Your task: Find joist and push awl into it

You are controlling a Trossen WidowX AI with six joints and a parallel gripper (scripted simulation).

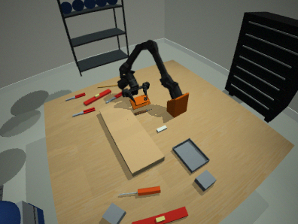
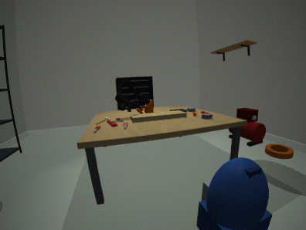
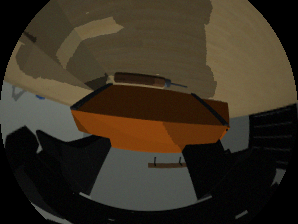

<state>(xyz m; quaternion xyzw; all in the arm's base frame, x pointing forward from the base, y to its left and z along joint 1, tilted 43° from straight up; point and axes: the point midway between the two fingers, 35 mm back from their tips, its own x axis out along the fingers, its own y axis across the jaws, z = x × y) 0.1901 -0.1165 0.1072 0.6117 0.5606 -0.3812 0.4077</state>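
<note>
My gripper tip is 10 mm past the awl, 20 mm to the right of it and 80 mm above it. The rest, counted from my gripper tip: indicator window (30 mm behind, 10 mm to the left, 10 mm above); orange stud finder (20 mm behind, 10 mm below); grey tray (50 mm behind, 440 mm to the left, 80 mm below).
</note>
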